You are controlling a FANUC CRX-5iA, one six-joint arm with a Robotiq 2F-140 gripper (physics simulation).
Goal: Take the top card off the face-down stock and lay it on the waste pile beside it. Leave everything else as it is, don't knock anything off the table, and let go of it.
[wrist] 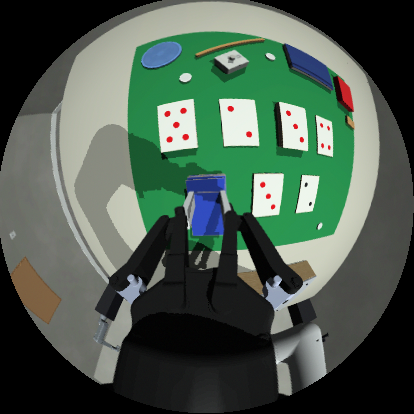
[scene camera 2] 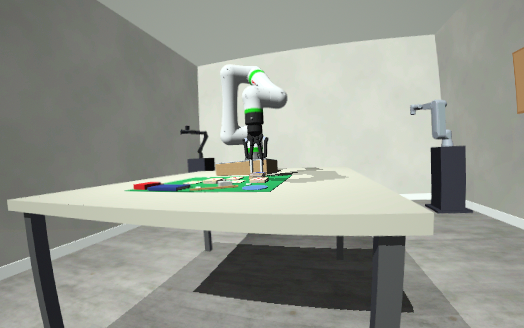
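Note:
The face-down stock is a blue-backed stack on the green mat, partly covered by the fingers in the wrist view. A narrow blue strip with a thin light line shows at its far end. My gripper points down with its fingers partly closed, one on each side of the stock's blue back. It is open with nothing held; the exact height of the tips over the stack is hard to tell. To the right of the stock in the wrist view lies a face-up card with three red dots, the nearest face-up card in that row.
A card with two black dots lies farther right. Cards with five and two red dots lie beyond the stock. The mat also bears a blue disc and a grey block. A wooden box stands behind.

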